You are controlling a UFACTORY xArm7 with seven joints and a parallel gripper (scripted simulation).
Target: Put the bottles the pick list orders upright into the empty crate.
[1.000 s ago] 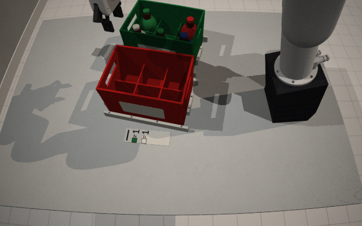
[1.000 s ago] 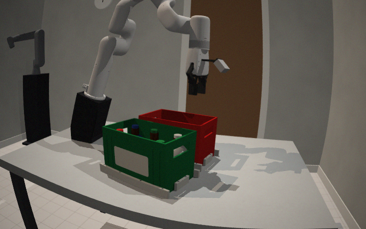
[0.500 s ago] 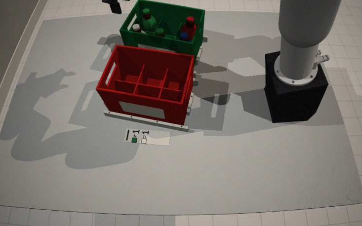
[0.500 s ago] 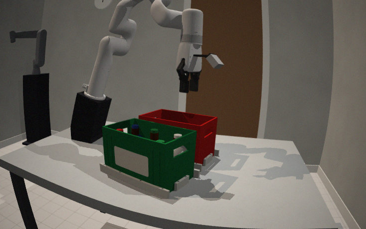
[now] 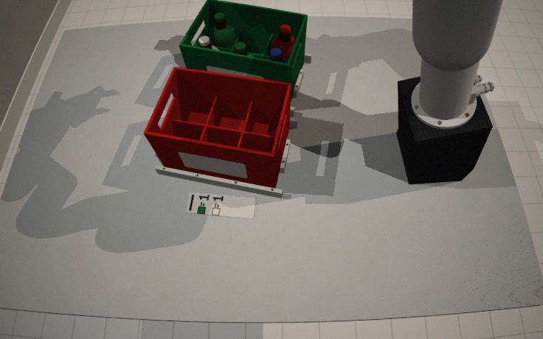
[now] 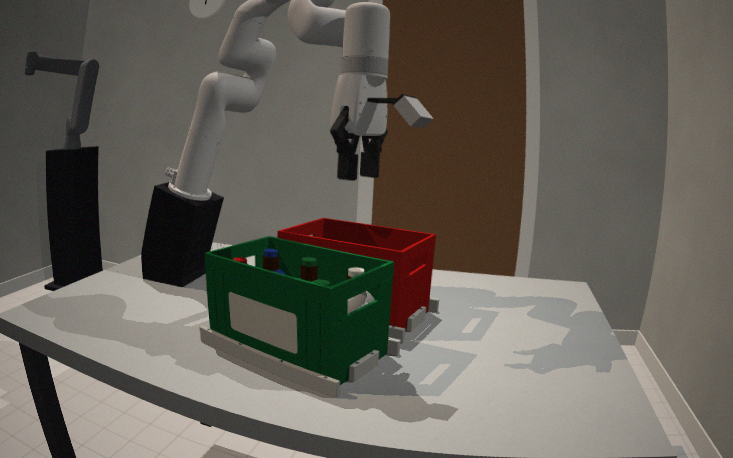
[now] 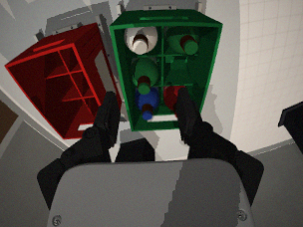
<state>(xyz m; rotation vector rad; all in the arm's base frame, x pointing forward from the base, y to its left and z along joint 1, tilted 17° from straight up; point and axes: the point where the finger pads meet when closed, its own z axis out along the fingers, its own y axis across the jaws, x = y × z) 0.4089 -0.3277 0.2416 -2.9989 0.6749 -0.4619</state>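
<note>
My gripper is now 250 mm above the green crate, 100 mm past it and 10 mm to the right of it. From my hand the other things lie so: white-capped bottle: 240 mm below, 10 mm to the left; blue bottle: 240 mm below, 160 mm behind, 90 mm to the left; red bottle: 240 mm below, 200 mm behind, 10 mm to the left.
</note>
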